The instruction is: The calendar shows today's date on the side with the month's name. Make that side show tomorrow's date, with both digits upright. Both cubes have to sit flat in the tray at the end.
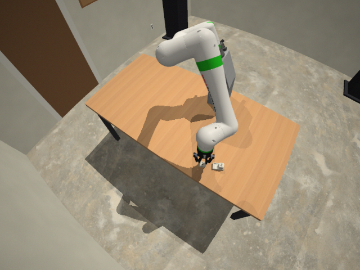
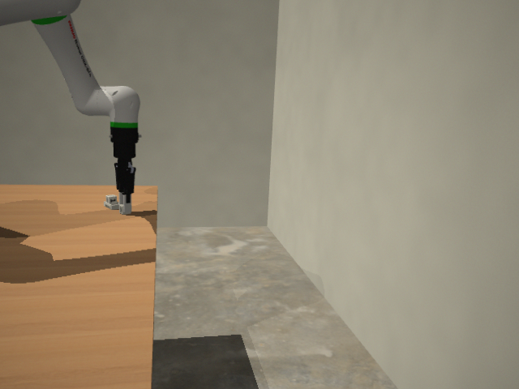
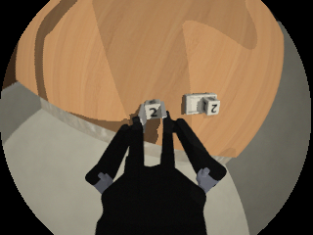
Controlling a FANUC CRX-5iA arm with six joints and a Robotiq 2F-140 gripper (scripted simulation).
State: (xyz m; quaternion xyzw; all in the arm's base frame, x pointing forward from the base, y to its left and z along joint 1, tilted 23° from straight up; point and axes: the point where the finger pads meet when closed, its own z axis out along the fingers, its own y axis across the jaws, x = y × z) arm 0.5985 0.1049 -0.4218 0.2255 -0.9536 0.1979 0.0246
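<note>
The white date cube lies 30 mm below my hand. Round my hand: calendar tray 100 mm to the left, 50 mm behind, 30 mm below.
</note>
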